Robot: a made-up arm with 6 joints. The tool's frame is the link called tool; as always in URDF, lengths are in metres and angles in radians. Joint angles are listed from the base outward.
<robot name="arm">
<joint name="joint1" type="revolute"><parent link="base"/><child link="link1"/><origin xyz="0.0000 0.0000 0.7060" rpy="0.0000 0.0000 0.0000"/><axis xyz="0 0 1"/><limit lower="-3.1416" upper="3.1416"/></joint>
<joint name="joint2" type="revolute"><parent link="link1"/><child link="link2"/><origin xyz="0.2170 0.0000 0.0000" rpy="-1.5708 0.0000 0.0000"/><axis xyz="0 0 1"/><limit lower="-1.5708" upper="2.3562"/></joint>
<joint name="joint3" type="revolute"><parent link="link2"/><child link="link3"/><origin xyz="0.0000 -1.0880 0.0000" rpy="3.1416 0.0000 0.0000"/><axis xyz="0 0 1"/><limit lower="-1.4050" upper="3.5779"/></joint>
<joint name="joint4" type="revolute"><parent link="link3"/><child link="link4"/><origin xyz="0.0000 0.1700 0.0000" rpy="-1.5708 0.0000 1.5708"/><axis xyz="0 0 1"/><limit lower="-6.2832" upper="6.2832"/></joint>
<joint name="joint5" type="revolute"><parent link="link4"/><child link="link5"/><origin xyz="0.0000 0.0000 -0.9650" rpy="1.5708 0.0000 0.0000"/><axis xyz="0 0 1"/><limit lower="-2.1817" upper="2.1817"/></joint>
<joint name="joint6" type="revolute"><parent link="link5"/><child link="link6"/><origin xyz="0.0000 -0.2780 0.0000" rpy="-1.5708 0.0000 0.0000"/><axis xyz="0 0 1"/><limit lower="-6.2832" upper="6.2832"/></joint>
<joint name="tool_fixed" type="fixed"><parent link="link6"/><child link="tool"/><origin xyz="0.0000 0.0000 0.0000" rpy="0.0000 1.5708 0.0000"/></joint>
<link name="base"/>
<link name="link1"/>
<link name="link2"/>
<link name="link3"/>
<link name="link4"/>
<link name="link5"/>
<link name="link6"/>
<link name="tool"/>
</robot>
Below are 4 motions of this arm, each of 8 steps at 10 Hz.
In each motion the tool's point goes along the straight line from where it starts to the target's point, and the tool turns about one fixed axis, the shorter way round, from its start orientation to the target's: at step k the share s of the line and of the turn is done. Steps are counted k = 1, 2, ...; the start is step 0. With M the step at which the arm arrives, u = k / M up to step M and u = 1 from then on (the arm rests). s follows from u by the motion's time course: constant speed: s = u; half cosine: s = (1 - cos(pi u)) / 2; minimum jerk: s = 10 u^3 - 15 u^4 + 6 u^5.
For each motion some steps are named. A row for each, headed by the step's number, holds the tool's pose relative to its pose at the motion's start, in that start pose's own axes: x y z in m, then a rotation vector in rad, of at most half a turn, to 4 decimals.
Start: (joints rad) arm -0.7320 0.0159 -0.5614 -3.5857 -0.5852 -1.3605
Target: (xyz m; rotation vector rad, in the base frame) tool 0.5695 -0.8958 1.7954 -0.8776 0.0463 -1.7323
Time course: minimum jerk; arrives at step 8
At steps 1, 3, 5, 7, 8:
1: -0.0054 -0.0069 -0.0039 0.0099 0.0042 -0.0139
3: -0.0921 -0.1175 -0.0661 0.1694 0.0720 -0.2381
5: -0.2424 -0.3096 -0.1741 0.4460 0.1896 -0.6271
7: -0.3291 -0.4202 -0.2363 0.6055 0.2575 -0.8514
8: -0.3345 -0.4271 -0.2401 0.6154 0.2617 -0.8653

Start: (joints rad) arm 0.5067 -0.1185 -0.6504 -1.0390 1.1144 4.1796
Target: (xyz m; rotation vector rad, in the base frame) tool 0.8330 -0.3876 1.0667 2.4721 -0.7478 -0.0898
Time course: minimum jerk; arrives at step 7
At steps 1, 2, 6, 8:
1: -0.0012 0.0171 0.0132 -0.0091 -0.0031 0.0029
2: -0.0074 0.1064 0.0818 -0.0566 -0.0192 0.0182
6: -0.0500 0.7179 0.5523 -0.3818 -0.1295 0.1228
8: -0.0512 0.7350 0.5655 -0.3909 -0.1326 0.1257

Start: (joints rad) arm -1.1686 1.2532 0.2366 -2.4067 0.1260 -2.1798
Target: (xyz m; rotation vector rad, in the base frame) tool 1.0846 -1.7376 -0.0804 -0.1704 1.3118 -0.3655
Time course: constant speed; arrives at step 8
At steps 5, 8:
5: 0.0633 0.0153 0.2229 0.4152 -0.0807 0.0417
8: 0.1012 0.0244 0.3567 0.6643 -0.1291 0.0667

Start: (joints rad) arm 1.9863 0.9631 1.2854 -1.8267 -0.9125 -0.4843
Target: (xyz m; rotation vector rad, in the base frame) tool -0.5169 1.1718 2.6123 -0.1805 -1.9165 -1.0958
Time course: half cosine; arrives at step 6
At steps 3, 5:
3: -0.1606 0.3171 -0.4309 0.1622 0.3164 0.1234
5: -0.2997 0.5917 -0.8041 0.3027 0.5905 0.2302

